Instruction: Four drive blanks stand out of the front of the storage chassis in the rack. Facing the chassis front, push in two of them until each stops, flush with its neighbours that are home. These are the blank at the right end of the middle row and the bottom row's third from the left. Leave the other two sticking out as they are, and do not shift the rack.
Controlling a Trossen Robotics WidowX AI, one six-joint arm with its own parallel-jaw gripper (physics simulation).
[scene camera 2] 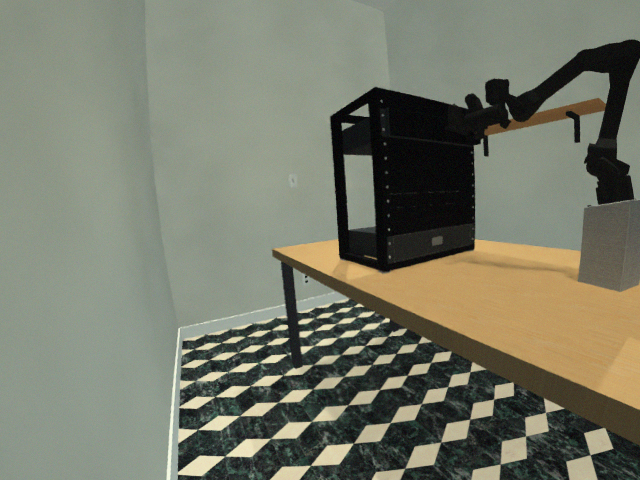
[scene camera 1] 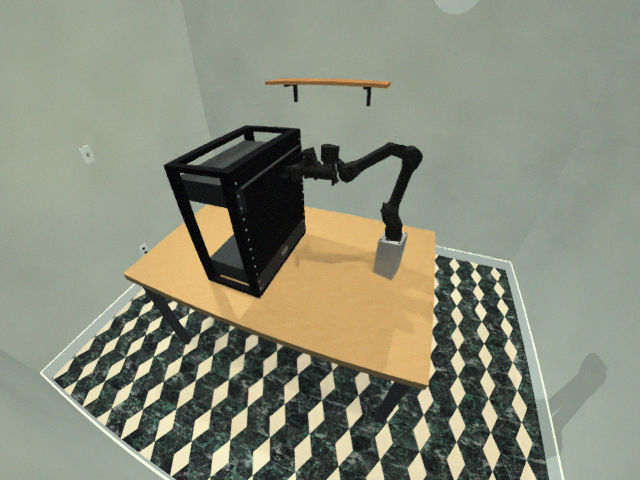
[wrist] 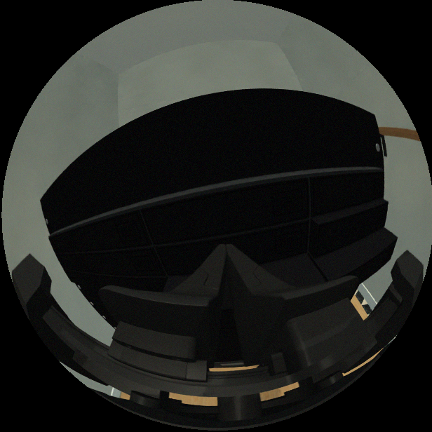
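Pixels of known places: gripper, fingertip midpoint: (scene camera 2: 445,129) (scene camera 1: 284,168); arm's base at its link origin: (scene camera 2: 617,202) (scene camera 1: 394,236).
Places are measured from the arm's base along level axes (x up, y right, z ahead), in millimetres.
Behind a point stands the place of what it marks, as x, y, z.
Note:
The storage chassis sits high in the black rack (scene camera 1: 235,222) @[197, -393, 485] (scene camera 2: 382,206) @[9, -392, 467]; its dark front shows in the wrist view. The blank at the right end of the middle row (wrist: 350,231) stands out, with a ledge along its top. Below it, a bottom-row blank (wrist: 357,252) at the right and another blank (wrist: 292,268) to its left also show protruding top faces. The column numbers cannot be told for certain. My gripper (scene camera 1: 285,173) @[272, -90, 465] (scene camera 2: 448,121) @[272, -90, 465] (wrist: 224,250) is shut and empty. Its tips are at the middle-row blank left of the right-end one, which shows no clear ledge. The fingers hide part of the bottom row.
The rack stands on a wooden table (scene camera 1: 330,310) @[-208, -319, 164] (scene camera 2: 516,299) @[-208, -283, 104]. A thin ridge (wrist: 220,187) runs above the blanks, under a plain black panel (wrist: 225,140). A grey unit (scene camera 2: 431,241) @[-129, -173, 473] is low in the rack. The arm's grey pedestal (scene camera 1: 390,256) @[-70, -51, -6] (scene camera 2: 607,248) @[-108, -50, 1] faces it. A wall shelf (scene camera 1: 328,82) hangs behind.

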